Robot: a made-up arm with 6 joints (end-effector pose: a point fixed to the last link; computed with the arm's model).
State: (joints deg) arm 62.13 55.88 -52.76 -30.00 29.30 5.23
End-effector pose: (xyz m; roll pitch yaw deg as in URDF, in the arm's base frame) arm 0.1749 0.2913 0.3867 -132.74 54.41 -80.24
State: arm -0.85 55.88 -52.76 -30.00 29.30 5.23
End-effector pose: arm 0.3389 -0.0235 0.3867 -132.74 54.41 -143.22
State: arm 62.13 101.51 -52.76 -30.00 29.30 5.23
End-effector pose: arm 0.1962 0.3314 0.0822 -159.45 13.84 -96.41
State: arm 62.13 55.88 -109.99 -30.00 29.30 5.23
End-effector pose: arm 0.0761 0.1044 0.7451 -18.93 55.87 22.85
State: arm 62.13 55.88 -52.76 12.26 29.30 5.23
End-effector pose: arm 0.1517 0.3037 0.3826 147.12 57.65 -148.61
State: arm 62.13 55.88 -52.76 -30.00 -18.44 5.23
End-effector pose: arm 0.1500 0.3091 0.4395 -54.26 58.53 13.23
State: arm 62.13 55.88 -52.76 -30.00 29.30 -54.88
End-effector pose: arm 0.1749 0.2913 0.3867 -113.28 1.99 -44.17
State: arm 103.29 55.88 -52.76 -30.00 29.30 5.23
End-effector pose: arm -0.0600 0.3344 0.3867 -132.74 54.41 -39.08
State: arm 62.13 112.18 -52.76 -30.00 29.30 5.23
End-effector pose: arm 0.1846 0.3095 0.0126 -163.35 3.89 -97.01
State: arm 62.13 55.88 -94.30 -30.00 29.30 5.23
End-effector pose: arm 0.1194 0.1862 0.6710 -43.94 66.11 0.80
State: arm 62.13 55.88 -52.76 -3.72 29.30 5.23
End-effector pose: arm 0.1608 0.2989 0.3818 177.98 62.63 -122.19
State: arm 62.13 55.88 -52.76 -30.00 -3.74 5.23
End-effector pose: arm 0.1604 0.3084 0.4232 -77.99 64.63 -15.11
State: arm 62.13 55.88 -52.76 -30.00 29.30 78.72
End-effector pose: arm 0.1749 0.2913 0.3867 120.97 39.86 157.72
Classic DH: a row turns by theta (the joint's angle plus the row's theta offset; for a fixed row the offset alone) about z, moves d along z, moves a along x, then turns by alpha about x. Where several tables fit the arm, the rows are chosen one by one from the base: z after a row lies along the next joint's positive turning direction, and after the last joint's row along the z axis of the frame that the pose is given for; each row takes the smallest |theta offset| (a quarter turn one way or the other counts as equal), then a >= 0, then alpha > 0; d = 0 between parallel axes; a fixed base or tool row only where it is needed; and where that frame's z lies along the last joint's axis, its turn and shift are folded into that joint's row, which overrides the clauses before.
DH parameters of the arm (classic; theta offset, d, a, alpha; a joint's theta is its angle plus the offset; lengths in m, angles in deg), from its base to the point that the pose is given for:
joint 1: 0 0.1804 0 -90
joint 2: 7.79 0 -0.214 0
joint 3: 77.21 0 -0.0323 90
joint 4: 0 0.3687 0 -90
joint 5: 0 0 0.0001 90
joint 6: 0 0.0754 0 0

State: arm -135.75 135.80 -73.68 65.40 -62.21 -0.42
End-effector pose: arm -0.3589 -0.2650 0.0008 111.46 58.42 -82.27
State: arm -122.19 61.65 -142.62 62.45 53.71 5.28
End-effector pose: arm 0.0724 0.0138 0.7933 13.73 54.49 -45.54
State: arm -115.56 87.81 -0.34 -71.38 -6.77 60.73
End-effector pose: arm -0.0416 -0.1063 -0.0418 175.48 10.71 75.09
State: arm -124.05 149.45 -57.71 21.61 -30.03 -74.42
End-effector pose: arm -0.1734 -0.2319 -0.1663 -148.19 9.59 111.18
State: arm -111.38 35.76 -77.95 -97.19 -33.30 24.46
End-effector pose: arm -0.0050 -0.1252 0.6630 -55.03 -8.75 -166.08
